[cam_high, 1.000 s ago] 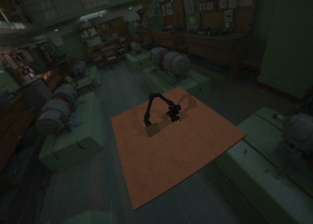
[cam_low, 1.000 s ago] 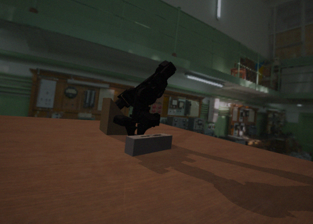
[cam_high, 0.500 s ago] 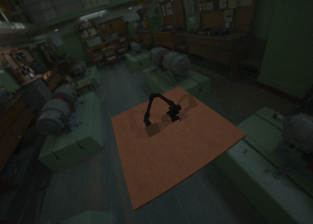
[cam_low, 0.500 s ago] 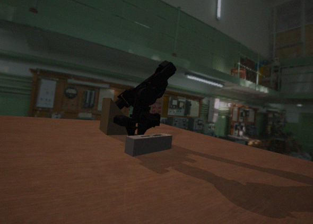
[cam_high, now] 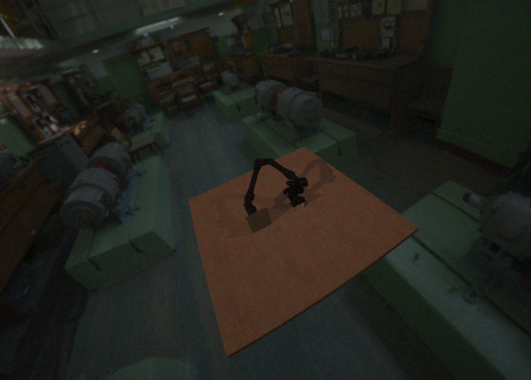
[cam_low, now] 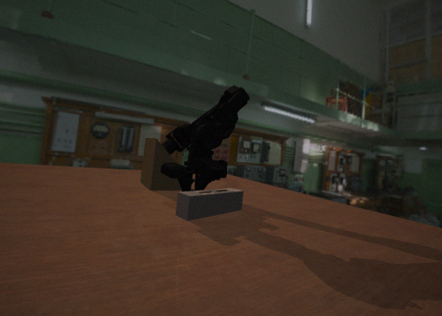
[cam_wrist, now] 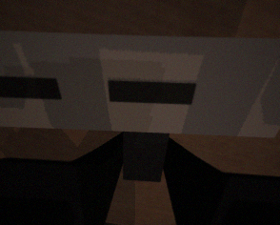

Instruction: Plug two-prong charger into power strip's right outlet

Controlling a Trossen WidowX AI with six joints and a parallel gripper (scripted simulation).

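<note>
The two-prong charger is 2 cm ahead of my gripper tip and 1 cm above it.
</note>
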